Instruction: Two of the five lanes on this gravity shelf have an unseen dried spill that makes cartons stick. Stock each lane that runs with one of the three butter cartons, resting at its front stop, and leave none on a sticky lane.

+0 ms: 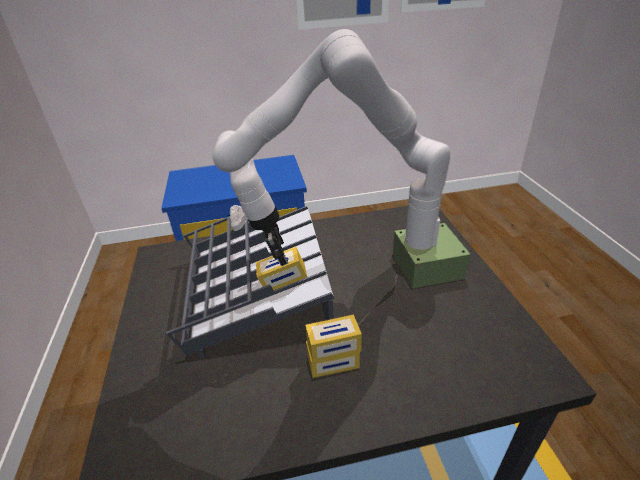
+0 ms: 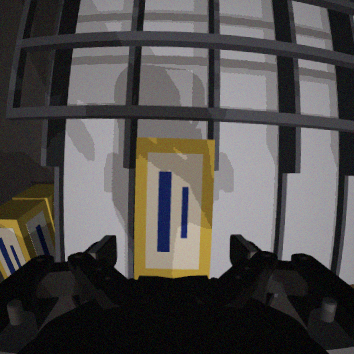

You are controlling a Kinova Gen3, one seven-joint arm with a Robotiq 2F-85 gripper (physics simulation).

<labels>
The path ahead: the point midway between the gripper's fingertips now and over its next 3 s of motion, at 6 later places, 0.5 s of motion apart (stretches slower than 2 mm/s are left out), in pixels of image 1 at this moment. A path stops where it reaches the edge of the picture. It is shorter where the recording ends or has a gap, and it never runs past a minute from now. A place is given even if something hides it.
My gripper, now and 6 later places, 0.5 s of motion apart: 282, 254; 284, 268; 285, 270; 283, 256; 282, 246; 284, 229; 286, 214
</labels>
